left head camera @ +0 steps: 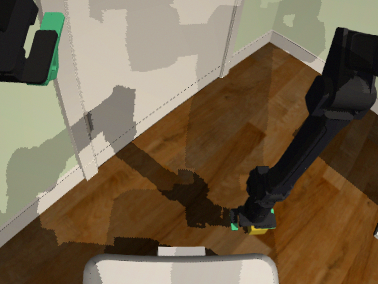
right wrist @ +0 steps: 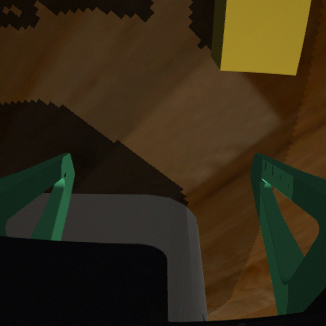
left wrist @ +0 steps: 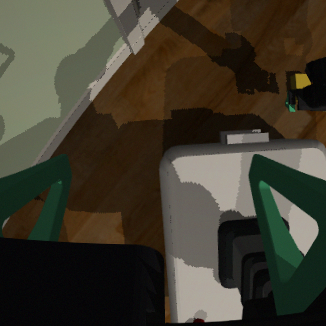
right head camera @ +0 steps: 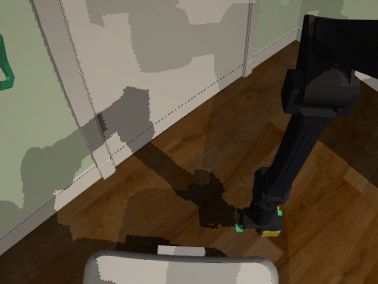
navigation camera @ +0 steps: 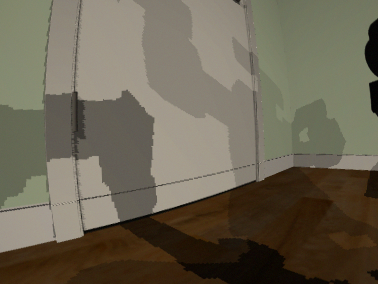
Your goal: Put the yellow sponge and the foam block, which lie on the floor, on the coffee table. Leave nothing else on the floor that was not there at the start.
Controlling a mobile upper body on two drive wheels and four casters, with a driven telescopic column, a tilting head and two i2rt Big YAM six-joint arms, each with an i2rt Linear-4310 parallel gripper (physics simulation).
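Frame: origin at the left arm's base, x up, y back, z right, level; millimetres.
Where they show: left gripper, fingertip midpoint: (left head camera: 18,71) (left wrist: 159,164); right gripper, fingertip midpoint: (left head camera: 247,228) (right wrist: 161,162) (left wrist: 297,103) (right head camera: 255,230).
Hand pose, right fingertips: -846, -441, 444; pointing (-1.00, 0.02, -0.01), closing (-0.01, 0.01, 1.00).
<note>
After its pixels a point has its place, as x, y, z.
A yellow block, which looks like the yellow sponge (left head camera: 258,231) {-947, -464, 517} (right head camera: 271,233) {-944, -464, 519} (left wrist: 300,81) {-932, -533, 508} (right wrist: 265,37) {-932, -490, 519}, lies on the floor, partly hidden by the right gripper in the head views. My right gripper (left head camera: 253,220) (right head camera: 259,220) (right wrist: 161,162) {-846, -441, 444} is open and empty above the floor near it; in the right wrist view the block lies beyond the fingertips, at the upper right. My left gripper (left wrist: 159,164) {-137, -338, -1} is open and empty, high above the floor and the robot's base; part of it shows at the upper left of the left head view. The foam block and the coffee table cannot be made out.
The robot's pale base (left head camera: 225,272) {-717, -266, 334} (right head camera: 225,272) {-717, -272, 342} (left wrist: 195,162) {-717, -278, 67} is at the bottom of the head views. A white door (left head camera: 165,30) {-510, -986, 171} (navigation camera: 200,150) {-800, -1018, 201} and green walls with white skirting bound the wooden floor (left head camera: 230,115) {-977, -1030, 481}. A small pale edge shows at the left head view's right border.
</note>
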